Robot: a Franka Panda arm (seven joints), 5 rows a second.
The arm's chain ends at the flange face. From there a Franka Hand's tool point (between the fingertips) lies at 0.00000 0.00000 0.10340 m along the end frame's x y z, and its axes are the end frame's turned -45 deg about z.
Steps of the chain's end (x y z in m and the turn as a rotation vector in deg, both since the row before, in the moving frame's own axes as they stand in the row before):
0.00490, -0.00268, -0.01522, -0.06, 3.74, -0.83
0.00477, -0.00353, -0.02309, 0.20, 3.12, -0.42
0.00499, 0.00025, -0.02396, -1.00, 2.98, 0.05
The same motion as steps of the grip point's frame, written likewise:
0.01009, 0.00638, -0.01544, -2.69, 2.60, -0.83
0.01012, 0.00459, -0.02324, -2.06, 2.35, -0.42
0.00587, 0.00878, -0.02412, -2.81, 1.40, 0.05

